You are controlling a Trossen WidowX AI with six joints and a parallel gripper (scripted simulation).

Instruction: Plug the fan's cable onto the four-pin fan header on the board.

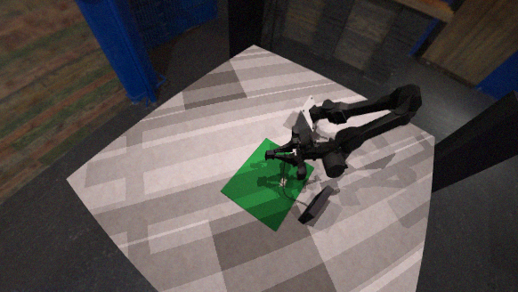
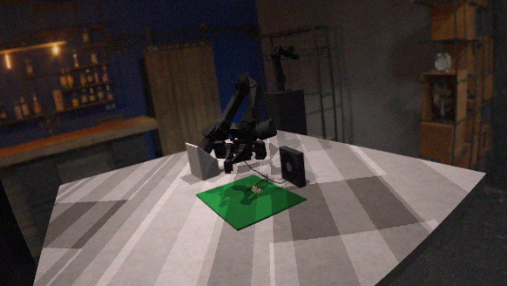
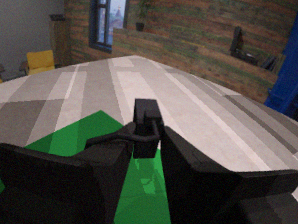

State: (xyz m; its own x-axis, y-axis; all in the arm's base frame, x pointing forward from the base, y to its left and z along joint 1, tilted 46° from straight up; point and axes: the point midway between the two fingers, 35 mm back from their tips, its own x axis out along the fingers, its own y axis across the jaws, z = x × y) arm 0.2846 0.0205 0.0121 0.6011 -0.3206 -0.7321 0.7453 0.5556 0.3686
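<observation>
Right now the green board is 14 cm below my gripper tip, 3 cm to the left of it and 3 cm ahead of it. From my gripper tip the other things lie so: white four-pin header 12 cm below, 8 cm to the left, 1 cm ahead; then black fan 21 cm to the left, 6 cm below, 3 cm ahead; then black plug 1 cm to the right, 1 cm below, 1 cm ahead.
</observation>
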